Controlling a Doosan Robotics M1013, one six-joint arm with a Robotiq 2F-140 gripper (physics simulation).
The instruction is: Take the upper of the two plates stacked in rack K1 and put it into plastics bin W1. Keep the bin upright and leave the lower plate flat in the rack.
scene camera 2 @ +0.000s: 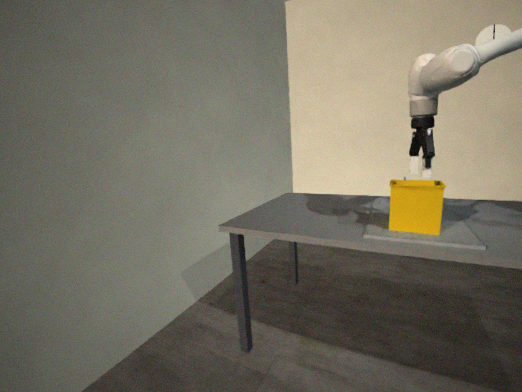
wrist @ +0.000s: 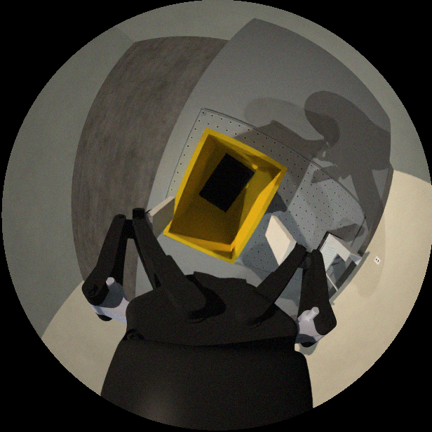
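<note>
The yellow bin W1 stands upright on the perforated board. A black plate lies down inside it, turned relative to the walls; whether it rests fully flat is hard to tell. In the scene view the bin's front wall hides it. My gripper is open and empty, with its pale fingertips just above the bin's rim, toward one end of the bin in the wrist view. A light frame with a printed panel, perhaps rack K1, shows at the right of the wrist view; a lower plate cannot be made out there.
The perforated board lies on the grey table. The table's edge runs close beside the bin. Arm shadows fall across the table and board. Walls stand behind and to the left in the scene view.
</note>
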